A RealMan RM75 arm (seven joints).
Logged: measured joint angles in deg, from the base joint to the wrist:
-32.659 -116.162 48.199 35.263 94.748 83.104 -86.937
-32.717 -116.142 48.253 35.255 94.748 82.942 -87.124
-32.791 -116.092 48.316 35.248 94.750 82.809 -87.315
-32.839 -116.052 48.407 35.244 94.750 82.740 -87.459
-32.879 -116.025 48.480 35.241 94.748 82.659 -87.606
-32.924 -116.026 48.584 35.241 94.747 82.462 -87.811
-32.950 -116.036 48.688 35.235 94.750 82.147 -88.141
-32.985 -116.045 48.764 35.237 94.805 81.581 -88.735
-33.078 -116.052 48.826 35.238 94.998 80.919 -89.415
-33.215 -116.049 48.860 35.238 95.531 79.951 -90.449
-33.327 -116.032 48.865 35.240 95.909 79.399 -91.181
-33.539 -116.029 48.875 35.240 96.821 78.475 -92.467
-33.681 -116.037 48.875 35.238 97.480 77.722 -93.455
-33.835 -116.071 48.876 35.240 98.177 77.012 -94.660
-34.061 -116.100 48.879 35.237 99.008 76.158 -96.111
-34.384 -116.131 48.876 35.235 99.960 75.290 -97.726
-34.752 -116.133 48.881 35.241 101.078 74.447 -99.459
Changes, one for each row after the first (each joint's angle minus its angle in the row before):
-0.058 0.020 0.054 -0.008 0.000 -0.162 -0.187
-0.074 0.050 0.063 -0.007 0.002 -0.133 -0.191
-0.048 0.040 0.091 -0.004 0.000 -0.069 -0.144
-0.040 0.027 0.073 -0.003 -0.002 -0.081 -0.147
-0.045 -0.001 0.104 0.000 -0.001 -0.197 -0.205
-0.026 -0.010 0.104 -0.006 0.003 -0.315 -0.330
-0.035 -0.009 0.076 0.002 0.055 -0.566 -0.594
-0.093 -0.007 0.062 0.001 0.193 -0.662 -0.680
-0.137 0.003 0.034 0.000 0.533 -0.968 -1.034
-0.112 0.017 0.005 0.002 0.378 -0.552 -0.732
-0.212 0.003 0.010 0.000 0.912 -0.924 -1.286
-0.142 -0.008 0.000 -0.002 0.659 -0.753 -0.988
-0.154 -0.034 0.001 0.002 0.697 -0.710 -1.205
-0.226 -0.029 0.003 -0.003 0.831 -0.854 -1.451
-0.323 -0.031 -0.003 -0.002 0.952 -0.868 -1.615
-0.368 -0.002 0.005 0.006 1.118 -0.843 -1.733

